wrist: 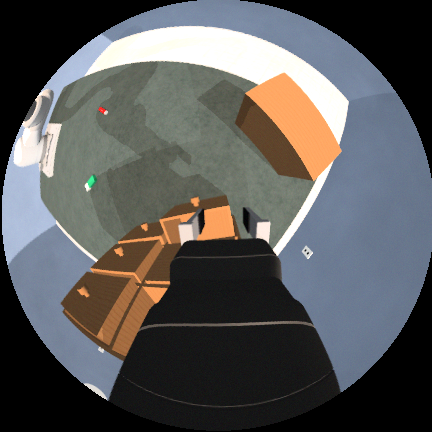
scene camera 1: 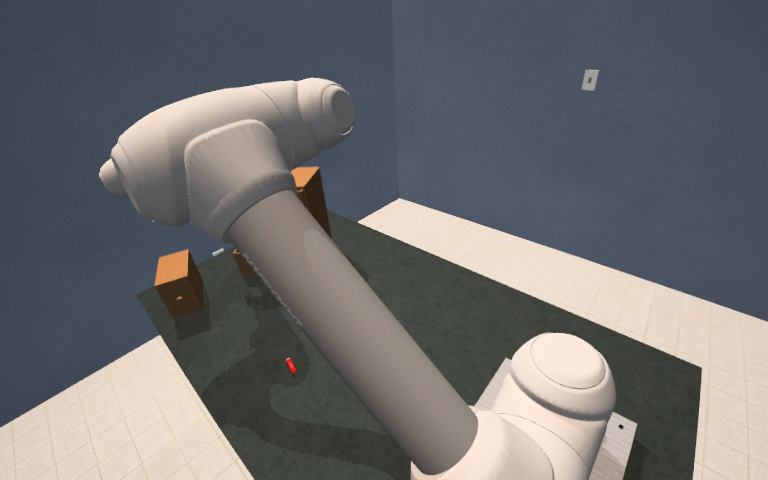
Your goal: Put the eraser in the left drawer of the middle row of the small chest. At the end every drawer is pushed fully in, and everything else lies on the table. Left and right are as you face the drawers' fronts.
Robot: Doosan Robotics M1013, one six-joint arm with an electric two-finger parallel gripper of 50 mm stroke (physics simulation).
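Frame: origin at the arm's base, x ahead, y left, z up, level; centimetres.
Seen in the pictures: gripper, between the fingertips: [wrist: 223, 215].
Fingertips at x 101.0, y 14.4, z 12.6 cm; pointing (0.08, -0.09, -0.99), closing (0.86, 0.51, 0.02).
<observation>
Pixels of each thing's top centre, then the offset from my fingertips to it. Level surfaces: height alone.
- white block, centre of its top: [wrist: 89, 182] dx -42.1, dy -15.5, dz -14.5 cm
- low drawer, centre of its top: [wrist: 201, 246] [scene camera 1: 259, 241] dx +0.7, dy -9.8, dz -5.7 cm
- separate wooden box, centre of its top: [wrist: 300, 116] [scene camera 1: 172, 267] dx +3.1, dy +18.9, dz -2.1 cm
- small red cylinder, centre of its top: [scene camera 1: 290, 364] [wrist: 101, 109] dx -47.0, dy +8.8, dz -14.3 cm
- table, height of its surface: dz -15.8 cm
A small green and white block [wrist: 90, 182], seemingly the eraser, lies on the dark table at the left of the wrist view. The small wooden chest [scene camera 1: 307, 177] [wrist: 119, 320] is partly hidden by the arm. Several drawers stand pulled out. Three knobbed fronts line up along one side, and a low drawer [scene camera 1: 244, 263] [wrist: 216, 220] juts out at the other; its row is unclear. My gripper [wrist: 223, 215] is open and empty, above that low drawer in the wrist view. In scene camera 1 the arm hides the gripper.
A separate wooden box [scene camera 1: 174, 267] [wrist: 295, 125], with a knob on its front, stands left of the chest in scene camera 1. A small red cylinder [scene camera 1: 291, 365] [wrist: 103, 110] with a white end lies on the table [scene camera 1: 430, 283] [wrist: 175, 100]. The arm base [wrist: 30, 145] is at the left edge.
</observation>
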